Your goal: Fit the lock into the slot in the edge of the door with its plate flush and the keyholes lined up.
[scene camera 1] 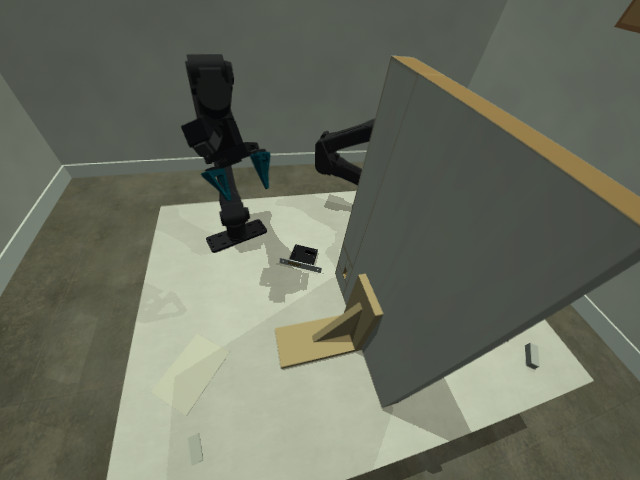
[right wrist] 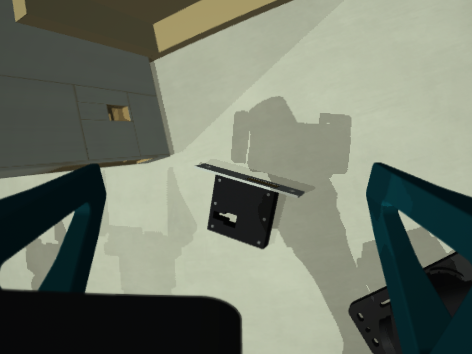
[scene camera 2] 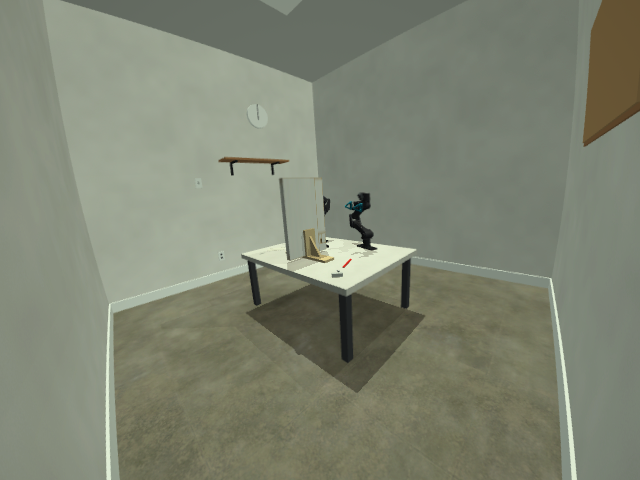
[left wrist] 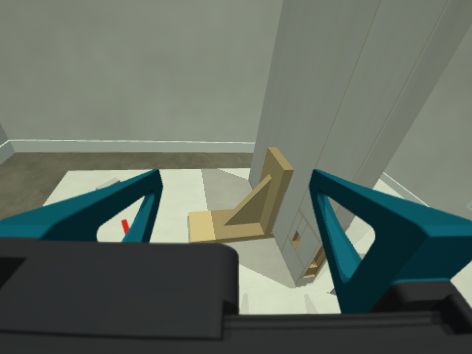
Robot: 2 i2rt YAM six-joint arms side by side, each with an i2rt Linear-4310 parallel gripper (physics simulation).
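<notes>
The lock, a black case with a thin metal plate, (scene camera 1: 303, 254) (right wrist: 243, 215) lies flat on the table, apart from the door. Its plate edge faces the bracket side. The tall grey door (scene camera 1: 465, 232) (scene camera 2: 299, 217) (left wrist: 320, 100) (right wrist: 40, 135) stands upright. A keyhole opening (scene camera 1: 345, 272) (left wrist: 296, 239) (right wrist: 119, 113) shows low in its face, and the slot (left wrist: 312, 265) shows in its edge. My right gripper (scene camera 1: 248, 193) (right wrist: 236, 178) is open and empty above the lock. My left gripper (scene camera 2: 347, 206) (left wrist: 235, 177) is open and empty, high near the door's slotted edge; the door hides it in scene camera 1.
A wooden bracket (scene camera 1: 299, 347) (scene camera 2: 309, 242) (left wrist: 277, 185) (right wrist: 215, 25) stands against the door. A red stick (scene camera 2: 346, 263) (left wrist: 125, 226) and small grey block (scene camera 2: 337, 274) lie on the table. A pale sheet (scene camera 1: 191, 373) and another small block (scene camera 1: 531, 355) also show.
</notes>
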